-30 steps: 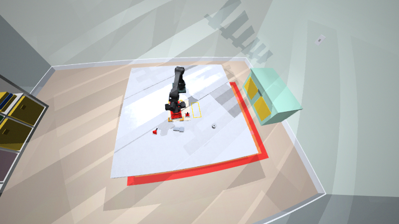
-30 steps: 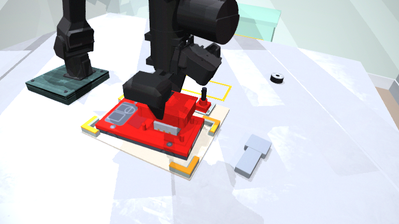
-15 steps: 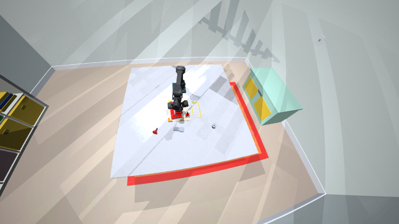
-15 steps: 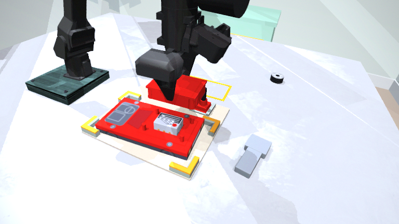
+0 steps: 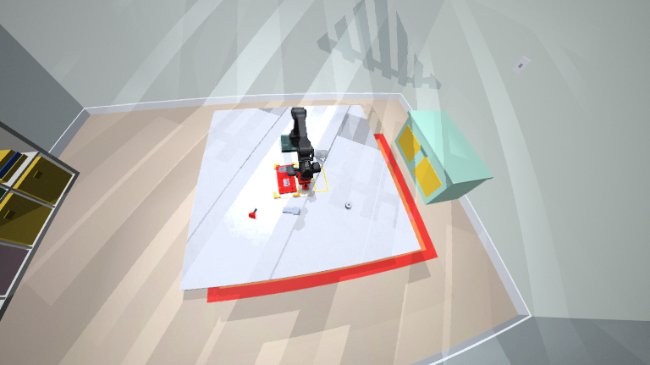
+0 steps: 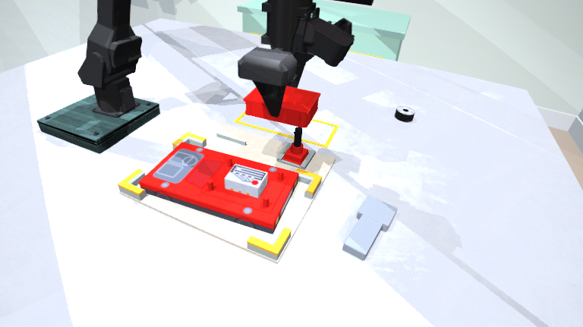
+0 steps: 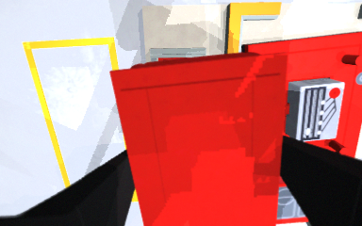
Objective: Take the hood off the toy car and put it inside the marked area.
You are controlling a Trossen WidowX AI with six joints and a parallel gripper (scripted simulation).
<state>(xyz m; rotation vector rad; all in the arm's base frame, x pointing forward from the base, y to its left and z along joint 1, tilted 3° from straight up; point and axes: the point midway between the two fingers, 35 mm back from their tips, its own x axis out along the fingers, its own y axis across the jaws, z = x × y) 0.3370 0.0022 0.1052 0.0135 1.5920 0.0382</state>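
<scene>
The small base is 70 mm below my gripper tip, 20 mm ahead of it and 10 mm to the left of it. Also, from my gripper tip: black wheel: 250 mm to the left, 190 mm ahead, 90 mm below; then red hood: 10 mm above.
</scene>
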